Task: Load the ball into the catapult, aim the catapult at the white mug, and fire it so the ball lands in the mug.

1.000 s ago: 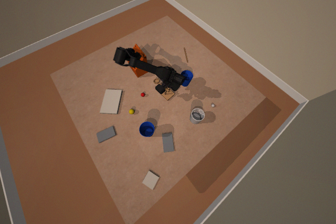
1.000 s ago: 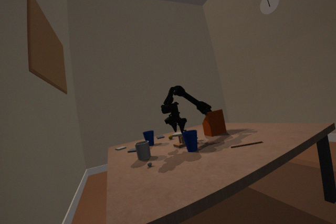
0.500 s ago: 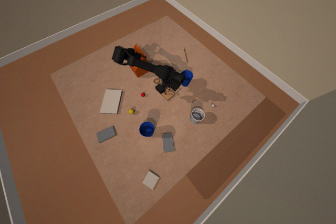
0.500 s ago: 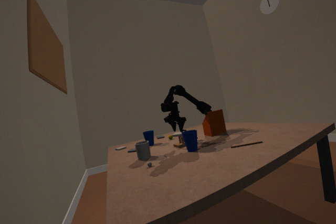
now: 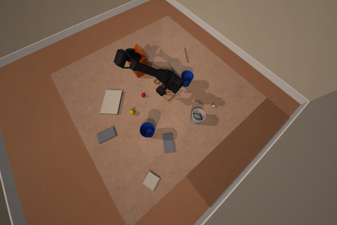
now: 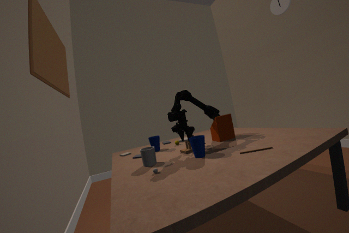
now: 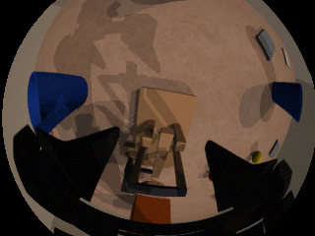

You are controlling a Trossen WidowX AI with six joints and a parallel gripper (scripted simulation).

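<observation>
My gripper tip is now 120 mm past the red ball, 160 mm to the left of it and 60 mm above it. From my gripper tip the other things lie so: yellow ball 60 mm behind, 300 mm to the right, 50 mm below; white mug 280 mm ahead, 30 mm to the left, 40 mm below; wooden catapult 70 mm behind, 10 mm to the left, 20 mm below.
</observation>
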